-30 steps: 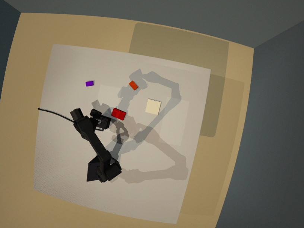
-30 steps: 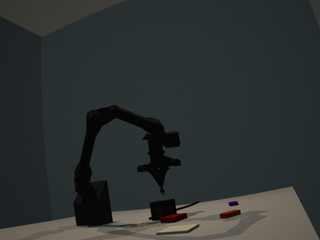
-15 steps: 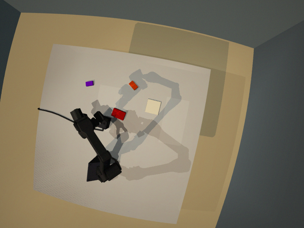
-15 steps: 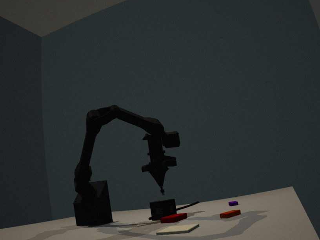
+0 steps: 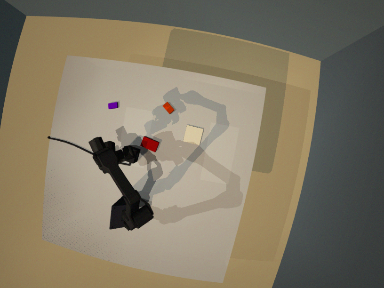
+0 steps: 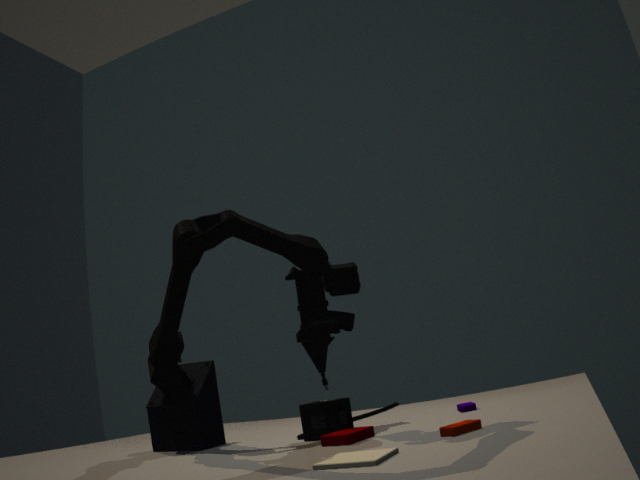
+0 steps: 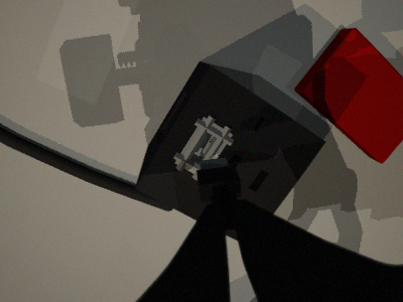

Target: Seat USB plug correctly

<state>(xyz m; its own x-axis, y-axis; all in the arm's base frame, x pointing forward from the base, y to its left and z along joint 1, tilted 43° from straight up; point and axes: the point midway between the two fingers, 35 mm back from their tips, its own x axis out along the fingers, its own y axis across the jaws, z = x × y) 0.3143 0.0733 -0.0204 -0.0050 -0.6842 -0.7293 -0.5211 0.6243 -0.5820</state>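
My gripper tip is now 20 mm above the USB plug. Round my gripper tip: metal-framed socket: 70 mm below; red block: 70 mm ahead, 110 mm to the right, 130 mm below; purple block: 260 mm ahead, 160 mm to the left, 130 mm below.
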